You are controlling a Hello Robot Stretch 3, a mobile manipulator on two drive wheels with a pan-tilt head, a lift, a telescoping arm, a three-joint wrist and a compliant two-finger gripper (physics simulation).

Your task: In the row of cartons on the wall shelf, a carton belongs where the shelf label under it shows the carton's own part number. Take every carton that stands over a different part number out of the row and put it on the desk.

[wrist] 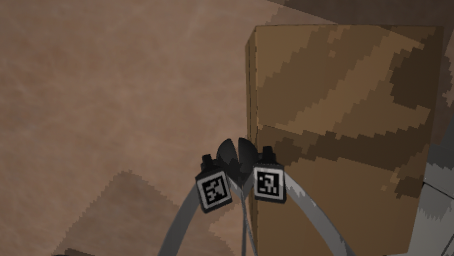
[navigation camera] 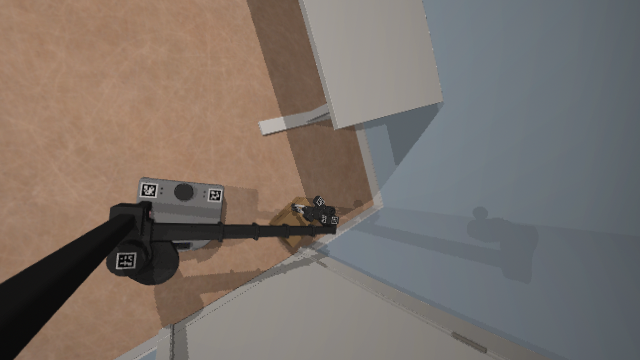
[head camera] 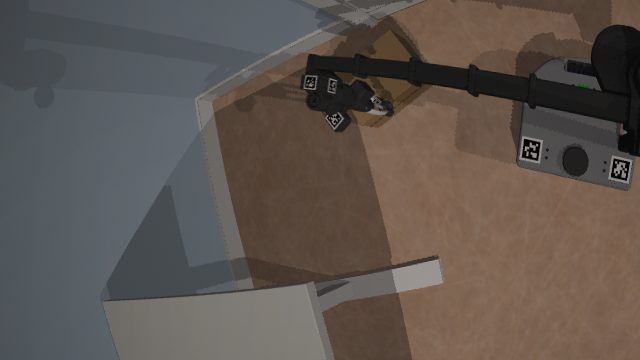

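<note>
My gripper (head camera: 388,108) (navigation camera: 295,207) (wrist: 236,155) is shut with its two dark fingertips together, and no carton shows between them. It hangs over the edge of a large brown box. The pale desk (head camera: 215,325) (navigation camera: 375,55) is at the bottom left in the head view and at the top in the navigation view, apart from the gripper. The wall shelf, its labels and the row of cartons do not show in these views.
The brown box (head camera: 391,45) (navigation camera: 281,219) (wrist: 345,90) stands on the floor under the arm (head camera: 445,77), near the room corner. A desk foot (head camera: 420,275) (navigation camera: 275,126) sticks out over the floor. Blue-grey walls and a pale panel (navigation camera: 260,315) are near the gripper.
</note>
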